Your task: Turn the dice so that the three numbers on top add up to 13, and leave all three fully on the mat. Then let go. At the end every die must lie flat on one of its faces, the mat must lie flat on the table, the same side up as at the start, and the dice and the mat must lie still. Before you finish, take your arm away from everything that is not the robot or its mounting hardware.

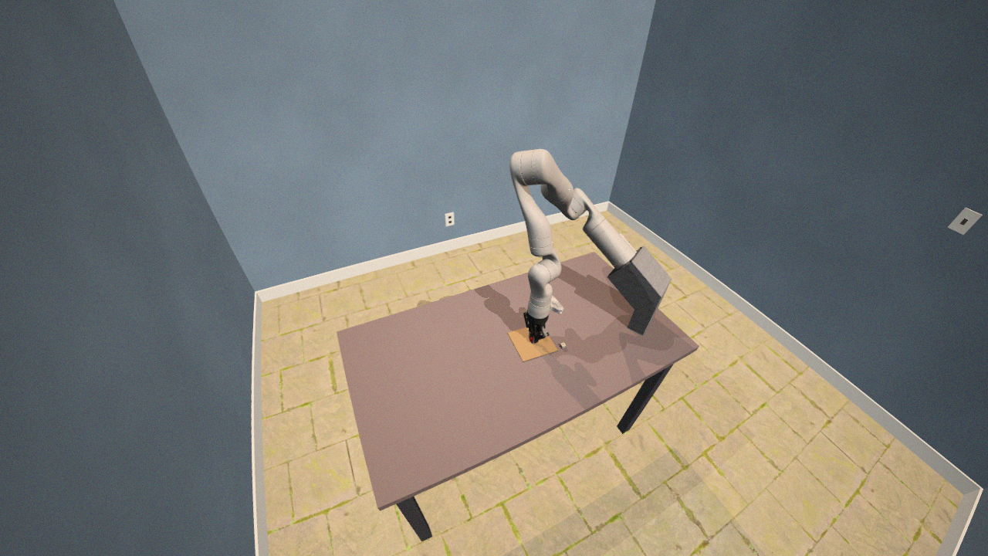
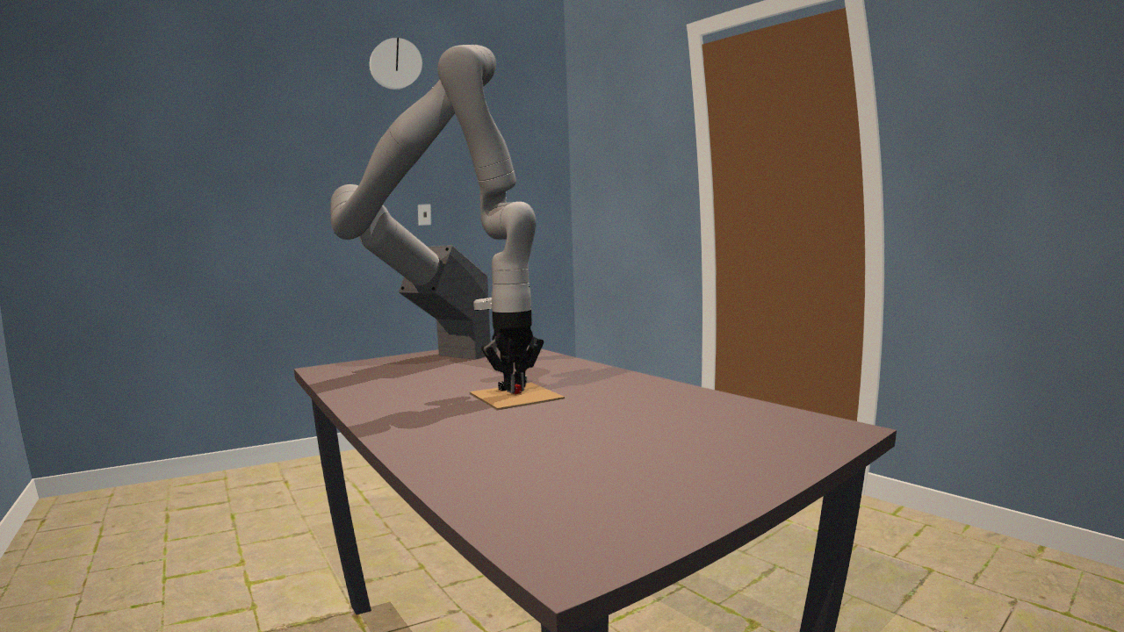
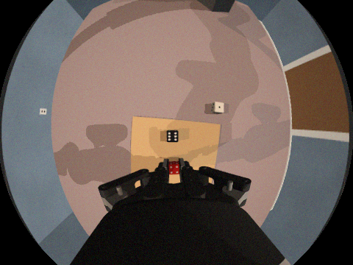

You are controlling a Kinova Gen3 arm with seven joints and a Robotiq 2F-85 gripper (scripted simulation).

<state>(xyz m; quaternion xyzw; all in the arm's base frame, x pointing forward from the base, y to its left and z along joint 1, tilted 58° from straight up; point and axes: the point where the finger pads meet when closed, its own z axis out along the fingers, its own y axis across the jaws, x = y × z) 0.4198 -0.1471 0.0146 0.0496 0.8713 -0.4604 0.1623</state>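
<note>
My hand is 1 cm above the red die. The rest, counted from my hand: tan mat 3 cm below.
</note>
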